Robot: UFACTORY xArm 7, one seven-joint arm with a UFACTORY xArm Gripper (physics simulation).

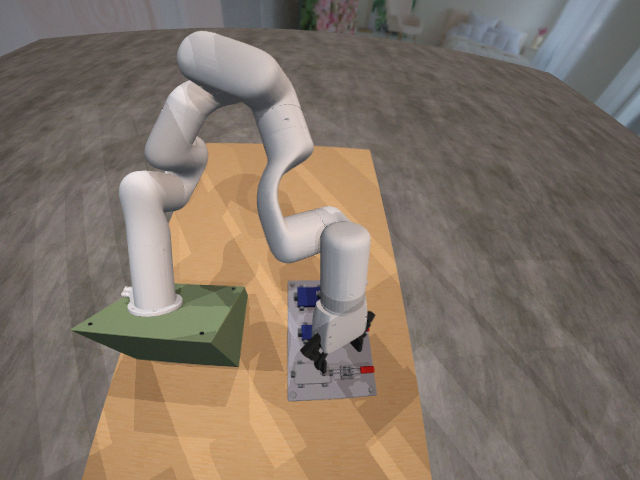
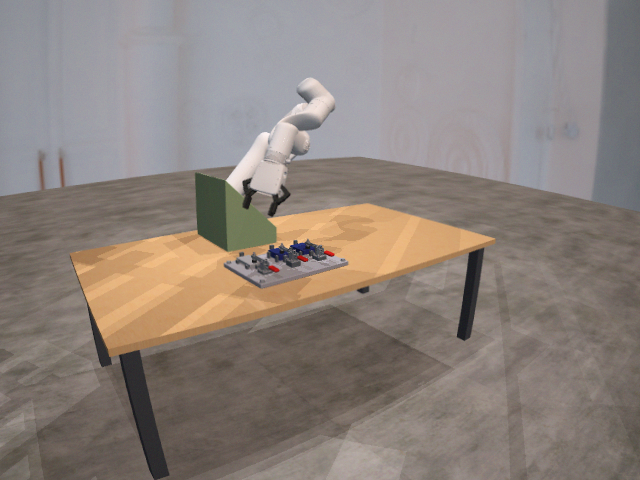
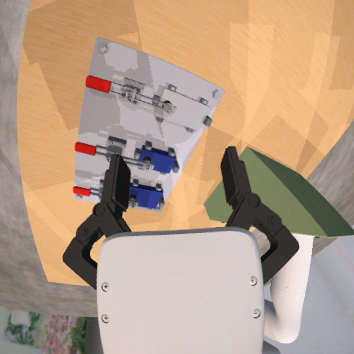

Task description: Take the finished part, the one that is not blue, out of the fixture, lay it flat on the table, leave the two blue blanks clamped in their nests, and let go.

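Places are measured from the arm's base along level axes (x right, y ahead, z up), in metres.
Pixels of known places: gripper, fingertip midpoint: point(image 1: 338, 357) point(image 2: 257, 212) point(image 3: 173, 158); arm's base at its link origin: point(image 1: 156, 305).
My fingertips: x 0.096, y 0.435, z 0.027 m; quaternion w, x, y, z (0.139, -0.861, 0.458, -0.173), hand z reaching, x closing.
Ahead of a thing's pixels: the offset from my fingertips to its top centre. Level surfaces: height alone.
The finished part @[dz -0.167, dx +0.010, dy -0.047 m] point(image 1: 312, 373) point(image 3: 189, 111), a pale grey flat block, sits in the end nest of the grey fixture plate point(image 1: 336, 390) point(image 2: 310, 270) point(image 3: 115, 65). Its clamp arm reaches over one end; whether it presses there I cannot tell. Its red clamp handle @[dz -0.139, dx +0.001, dy +0.082 m] point(image 1: 367, 369) point(image 2: 273, 268) point(image 3: 98, 84) lies outward. One blue blank @[dz -0.157, dx -0.101, dy -0.044 m] point(image 1: 307, 332) point(image 2: 278, 252) point(image 3: 159, 159) sits in the middle nest, the other blue blank @[dz -0.162, dx -0.210, dy -0.057 m] point(image 1: 308, 297) point(image 2: 302, 248) point(image 3: 146, 196) in the far nest, both under clamp arms. My gripper point(image 1: 342, 359) point(image 2: 258, 209) point(image 3: 173, 158) is open and empty, high above the fixture.
The green wedge-shaped base point(image 1: 227, 315) point(image 2: 248, 227) point(image 3: 280, 190) carries the arm beside the fixture. Two more red handles @[dz -0.129, dx -0.109, dy +0.075 m] point(image 2: 302, 258) @[dz -0.134, dx -0.219, dy +0.067 m] point(image 2: 329, 253) point(image 3: 85, 148) point(image 3: 81, 191) stick out on the side away from the base. The wooden table @[dz -0.198 m] point(image 1: 206, 428) point(image 2: 413, 248) point(image 3: 280, 115) surrounds the plate.
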